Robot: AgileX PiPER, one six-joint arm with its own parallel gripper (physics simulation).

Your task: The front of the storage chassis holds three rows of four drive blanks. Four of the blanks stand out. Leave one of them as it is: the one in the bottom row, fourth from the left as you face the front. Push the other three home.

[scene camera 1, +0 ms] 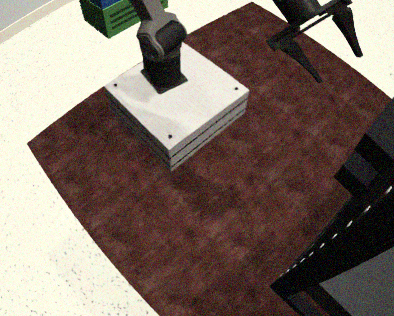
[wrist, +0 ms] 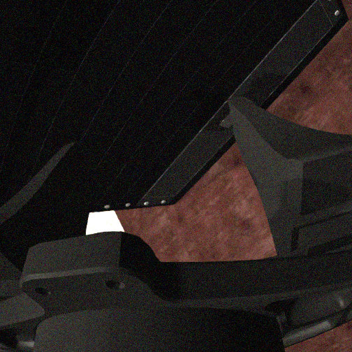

Labels:
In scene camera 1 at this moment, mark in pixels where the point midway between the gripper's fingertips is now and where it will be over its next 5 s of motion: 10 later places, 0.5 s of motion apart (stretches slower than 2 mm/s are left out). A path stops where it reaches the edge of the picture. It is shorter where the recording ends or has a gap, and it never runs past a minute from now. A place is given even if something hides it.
My gripper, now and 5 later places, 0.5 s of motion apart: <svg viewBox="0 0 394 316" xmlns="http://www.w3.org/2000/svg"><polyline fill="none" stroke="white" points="340,68 353,62 366,57 377,49 376,71 377,93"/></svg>

